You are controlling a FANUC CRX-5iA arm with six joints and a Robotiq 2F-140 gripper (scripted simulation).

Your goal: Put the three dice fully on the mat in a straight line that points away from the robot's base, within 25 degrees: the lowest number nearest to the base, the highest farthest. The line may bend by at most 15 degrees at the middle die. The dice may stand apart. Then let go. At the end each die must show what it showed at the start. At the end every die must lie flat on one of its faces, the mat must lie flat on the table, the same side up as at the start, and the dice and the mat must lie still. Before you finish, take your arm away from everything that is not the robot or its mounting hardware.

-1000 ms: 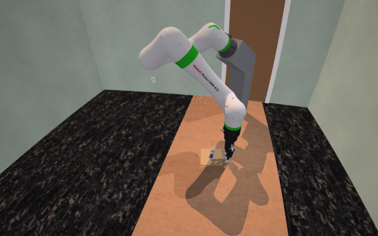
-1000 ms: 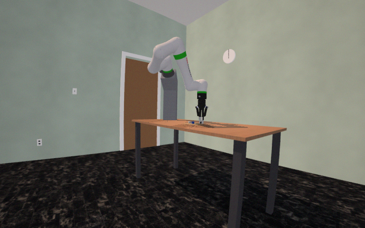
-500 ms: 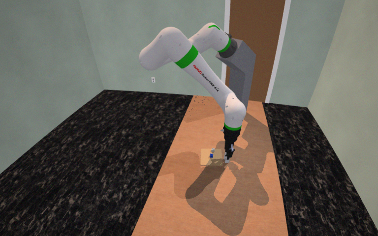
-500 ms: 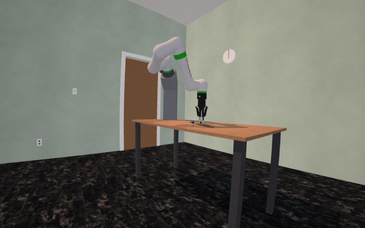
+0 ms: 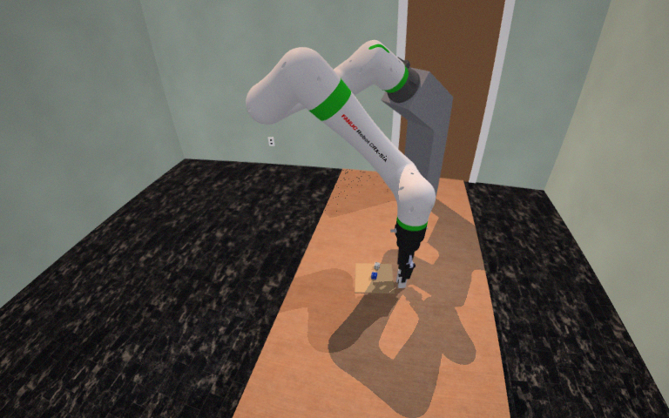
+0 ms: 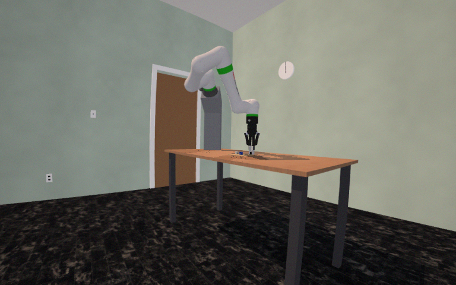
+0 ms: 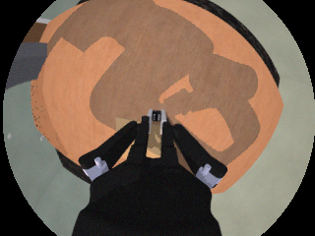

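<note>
My gripper is now 9 cm to the left of the blue die, 5 cm past it and 2 cm above it. Round my hand: tan mat: 9 cm to the right, 5 cm behind, 3 cm below; white die: 9 cm behind, 7 cm to the right, 2 cm below; black die: 2 cm below.
</note>
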